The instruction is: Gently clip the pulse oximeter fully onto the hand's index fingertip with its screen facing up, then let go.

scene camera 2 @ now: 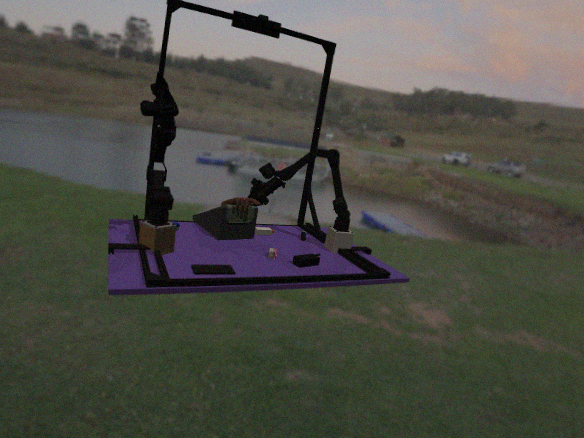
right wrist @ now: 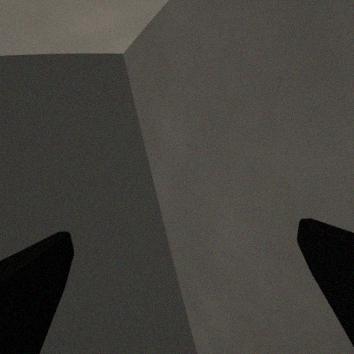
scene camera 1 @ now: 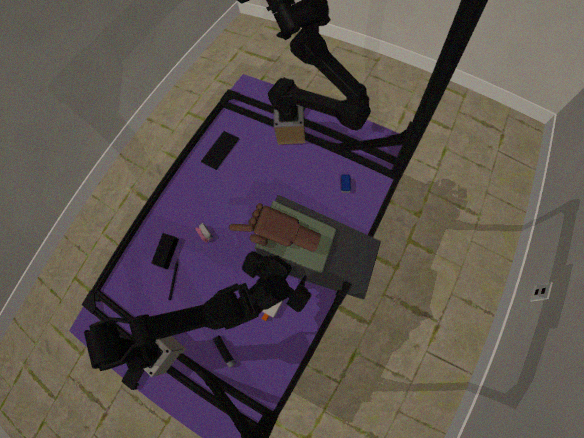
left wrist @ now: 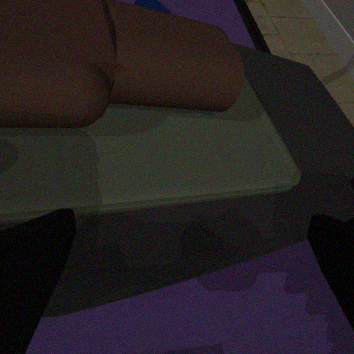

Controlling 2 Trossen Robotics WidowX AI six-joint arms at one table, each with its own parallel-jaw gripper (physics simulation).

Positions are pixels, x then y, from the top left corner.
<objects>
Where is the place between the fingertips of my left gripper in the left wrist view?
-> At 194, 223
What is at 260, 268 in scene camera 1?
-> My left gripper.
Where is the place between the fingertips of my right gripper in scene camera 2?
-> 161, 78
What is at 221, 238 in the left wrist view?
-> A dark grey block.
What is my right gripper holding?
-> Nothing.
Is my right gripper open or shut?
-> Open.
</objects>
